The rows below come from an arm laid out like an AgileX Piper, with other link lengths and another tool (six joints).
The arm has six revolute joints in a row. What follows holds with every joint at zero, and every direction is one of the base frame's.
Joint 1 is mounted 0.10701 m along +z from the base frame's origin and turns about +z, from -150.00 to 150.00 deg.
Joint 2 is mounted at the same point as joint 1 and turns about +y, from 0.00 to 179.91 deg.
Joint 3 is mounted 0.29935 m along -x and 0.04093 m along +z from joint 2 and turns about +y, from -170.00 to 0.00 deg.
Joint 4 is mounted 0.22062 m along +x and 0.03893 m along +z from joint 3 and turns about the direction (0.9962, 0, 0.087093), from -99.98 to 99.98 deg.
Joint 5 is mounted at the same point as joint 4 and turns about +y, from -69.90 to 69.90 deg.
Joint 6 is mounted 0.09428 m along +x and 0.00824 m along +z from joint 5 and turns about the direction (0.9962, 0, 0.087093), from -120.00 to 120.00 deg.
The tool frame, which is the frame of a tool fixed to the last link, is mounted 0.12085 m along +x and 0.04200 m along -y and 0.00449 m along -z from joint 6; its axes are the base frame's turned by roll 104.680, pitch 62.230 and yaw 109.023 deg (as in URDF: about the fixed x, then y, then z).
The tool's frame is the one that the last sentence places.
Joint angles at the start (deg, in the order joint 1, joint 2, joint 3, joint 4, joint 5, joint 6):
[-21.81 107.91 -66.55 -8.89 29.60 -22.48]
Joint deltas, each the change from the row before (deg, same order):
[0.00 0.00 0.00 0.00 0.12 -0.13]
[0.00 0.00 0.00 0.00 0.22 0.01]
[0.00 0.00 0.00 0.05 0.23 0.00]
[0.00 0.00 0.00 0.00 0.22 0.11]
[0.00 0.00 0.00 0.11 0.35 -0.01]
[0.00 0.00 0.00 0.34 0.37 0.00]
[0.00 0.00 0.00 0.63 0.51 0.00]
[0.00 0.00 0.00 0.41 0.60 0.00]
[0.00 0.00 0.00 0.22 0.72 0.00]
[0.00 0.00 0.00 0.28 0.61 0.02]
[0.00 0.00 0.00 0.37 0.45 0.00]
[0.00 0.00 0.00 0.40 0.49 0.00]
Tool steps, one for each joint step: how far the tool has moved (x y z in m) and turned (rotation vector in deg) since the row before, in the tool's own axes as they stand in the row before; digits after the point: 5 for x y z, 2 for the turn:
[0.00034 -0.00002 0.00008 0.04 0.12 -0.12]
[0.00081 -0.00006 0.00020 0.01 0.22 0.01]
[0.00087 0.00003 0.00023 -0.02 0.23 0.04]
[0.00088 -0.00007 0.00021 -0.01 0.22 0.11]
[0.00134 0.00010 0.00037 -0.05 0.35 0.08]
[0.00158 0.00052 0.00052 -0.21 0.38 0.25]
[0.00229 0.00104 0.00080 -0.40 0.53 0.46]
[0.00246 0.00061 0.00076 -0.25 0.61 0.30]
[0.00277 0.00022 0.00075 -0.10 0.73 0.17]
[0.00242 0.00038 0.00070 -0.16 0.62 0.22]
[0.00189 0.00061 0.00062 -0.24 0.46 0.26]
[0.00205 0.00067 0.00067 -0.26 0.51 0.28]

